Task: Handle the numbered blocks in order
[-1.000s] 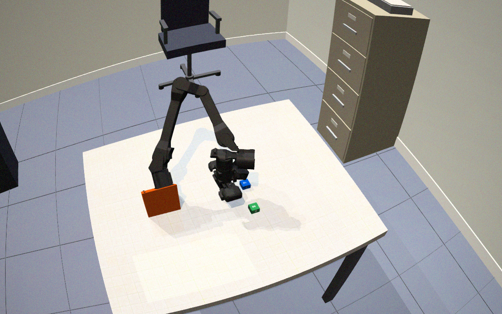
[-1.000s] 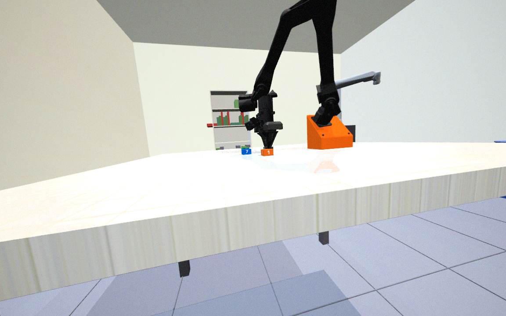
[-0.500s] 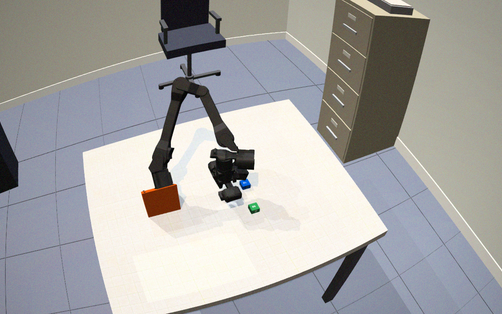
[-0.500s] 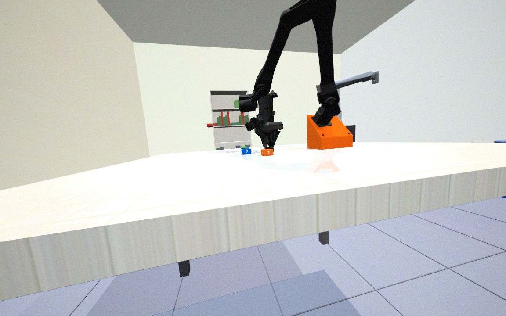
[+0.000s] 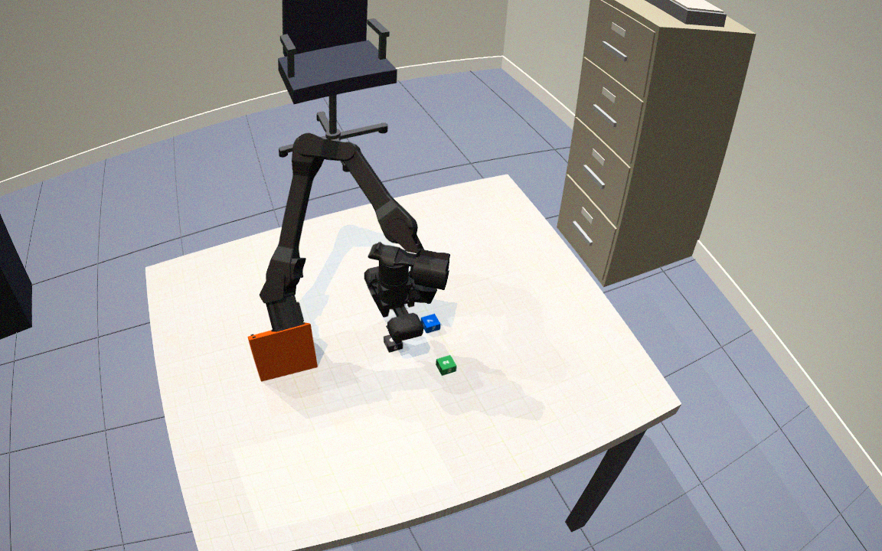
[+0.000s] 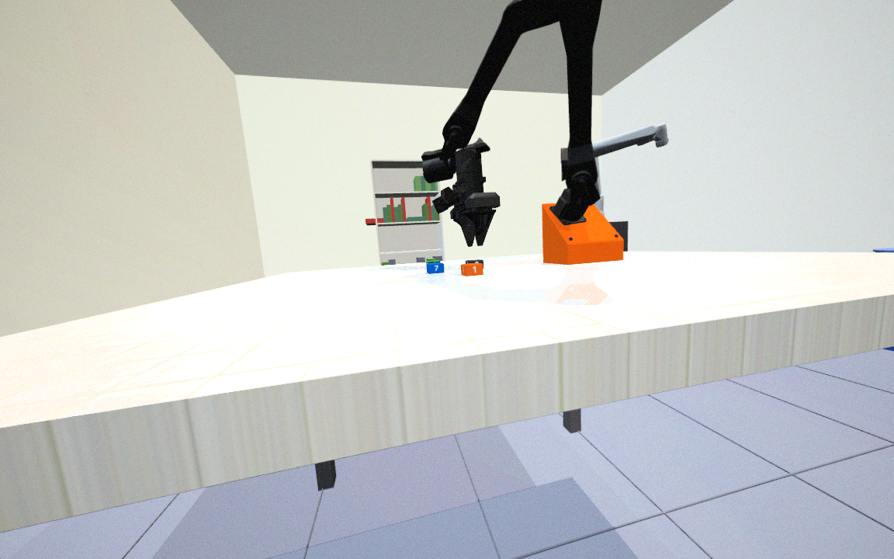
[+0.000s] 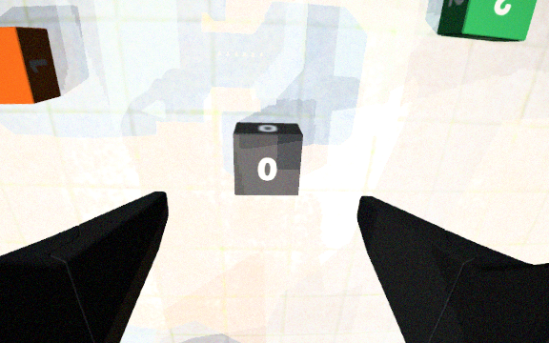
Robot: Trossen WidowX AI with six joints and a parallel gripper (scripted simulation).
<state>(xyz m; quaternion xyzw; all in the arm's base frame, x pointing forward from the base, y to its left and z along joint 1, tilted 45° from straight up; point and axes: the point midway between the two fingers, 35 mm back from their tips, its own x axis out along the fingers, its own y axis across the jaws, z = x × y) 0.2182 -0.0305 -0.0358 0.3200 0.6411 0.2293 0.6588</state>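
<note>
My gripper tip is 11 cm to the right of the orange block, 6 cm short of it and 4 cm above it. Round my gripper tip: green block (11 cm to the right, 7 cm ahead, 4 cm below); then blue block (10 cm ahead, 4 cm below, 1 cm to the left).
</note>
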